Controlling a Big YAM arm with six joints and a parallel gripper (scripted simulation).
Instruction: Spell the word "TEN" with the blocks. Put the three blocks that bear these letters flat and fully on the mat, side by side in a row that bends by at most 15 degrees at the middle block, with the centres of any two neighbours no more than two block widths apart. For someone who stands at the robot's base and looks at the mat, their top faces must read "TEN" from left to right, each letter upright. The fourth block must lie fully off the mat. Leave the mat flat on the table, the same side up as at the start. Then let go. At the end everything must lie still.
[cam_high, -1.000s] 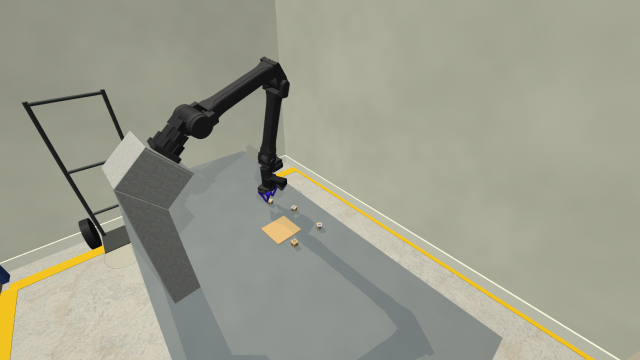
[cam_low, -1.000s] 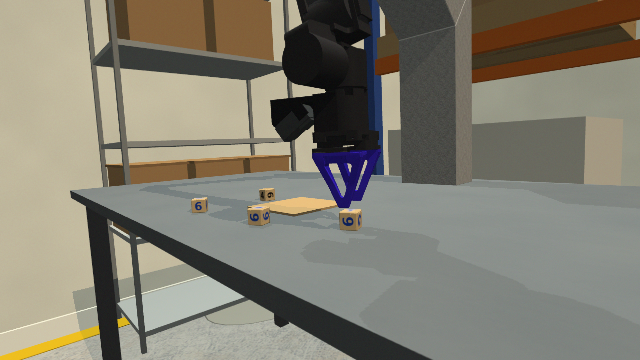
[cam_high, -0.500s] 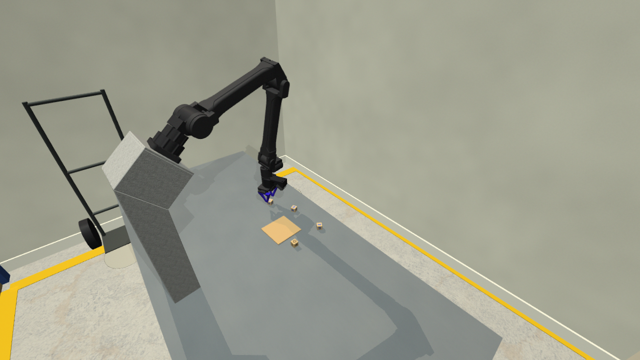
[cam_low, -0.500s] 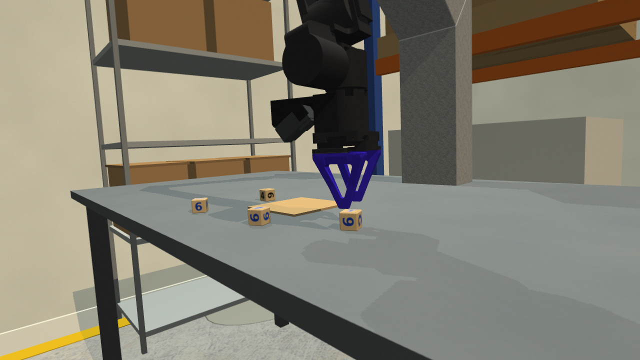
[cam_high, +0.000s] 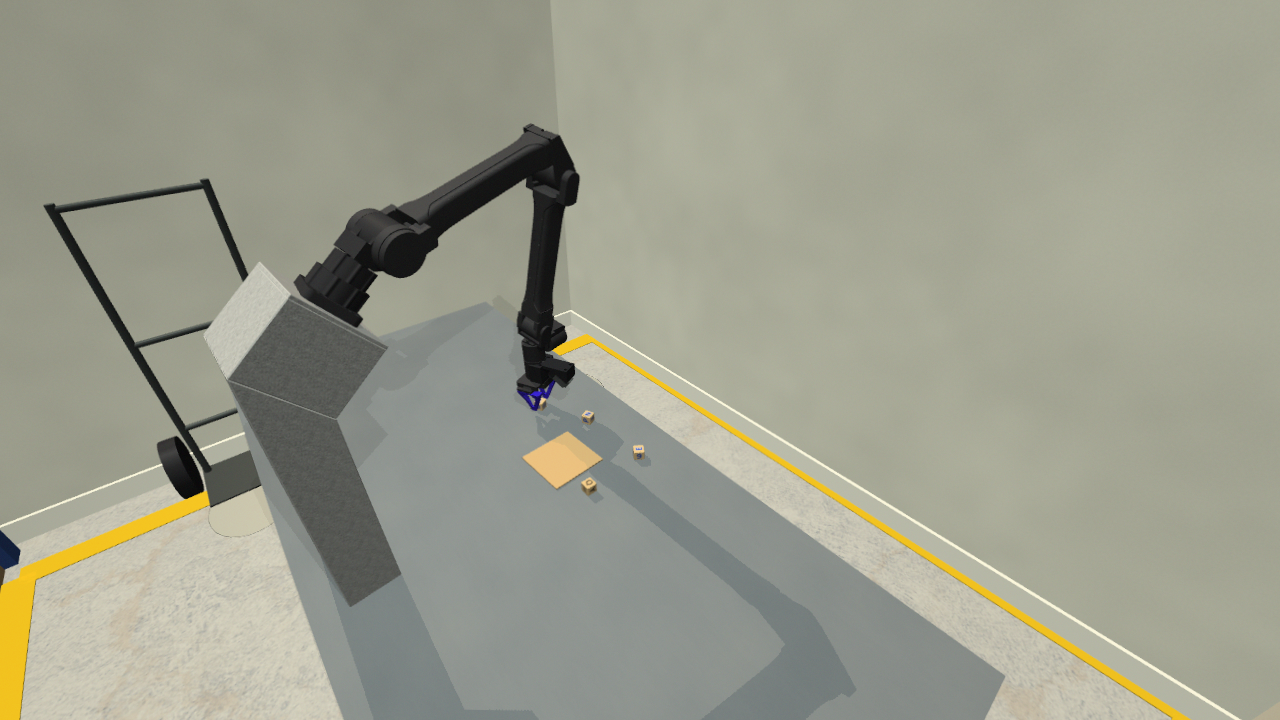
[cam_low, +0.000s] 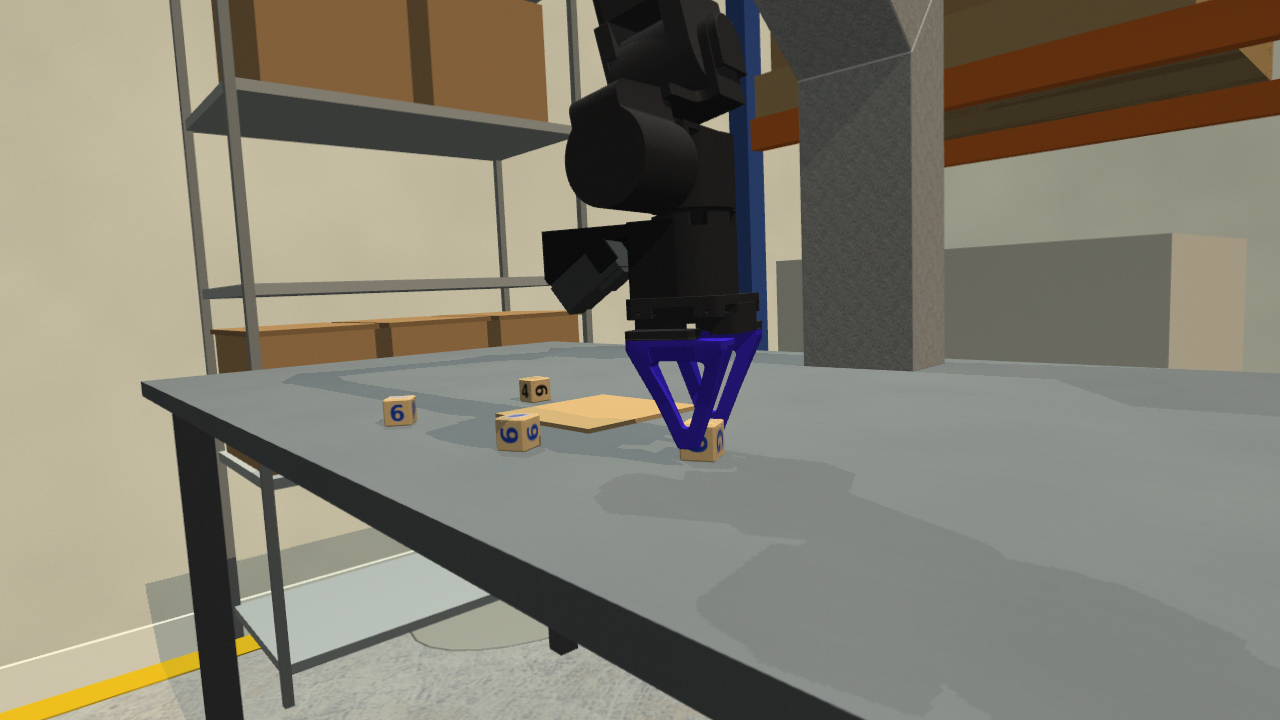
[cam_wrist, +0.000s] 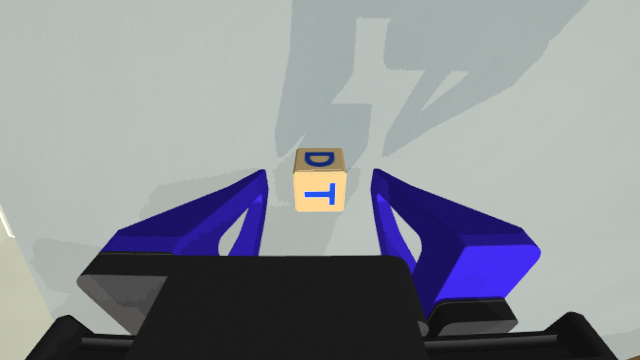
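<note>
Now: the tan mat 2 cm behind my hand, 22 cm to the right of it and 2 cm below it.
</note>
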